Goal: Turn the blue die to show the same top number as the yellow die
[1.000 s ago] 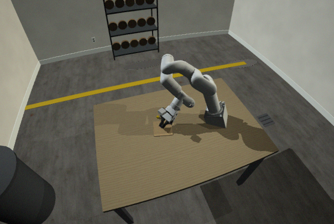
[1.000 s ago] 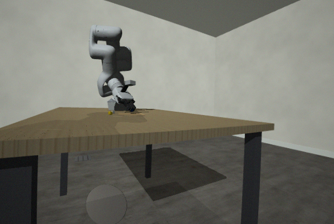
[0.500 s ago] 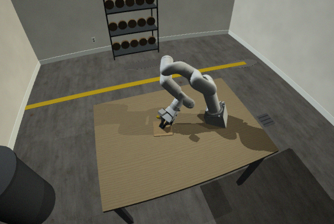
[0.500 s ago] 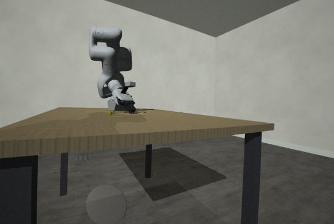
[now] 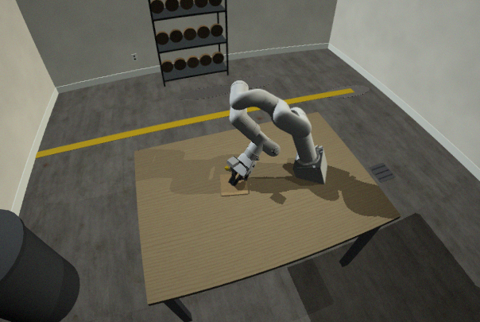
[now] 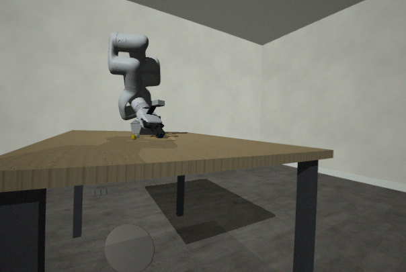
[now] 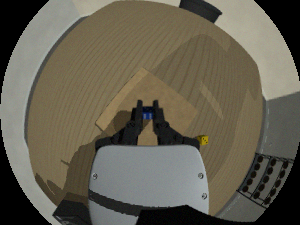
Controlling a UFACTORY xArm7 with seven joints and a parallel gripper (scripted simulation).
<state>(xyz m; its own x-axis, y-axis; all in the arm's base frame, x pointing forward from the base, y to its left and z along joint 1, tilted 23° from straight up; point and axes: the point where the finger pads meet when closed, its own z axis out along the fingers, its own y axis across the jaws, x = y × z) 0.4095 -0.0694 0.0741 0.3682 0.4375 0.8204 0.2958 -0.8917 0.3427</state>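
My gripper is now 1 cm short of the blue die and 1 cm above it. Round my hand: yellow die (1 cm behind, 11 cm to the right, 2 cm below); then white die (8 cm behind, 8 cm to the right, 2 cm below); then tan mat (3 cm below).
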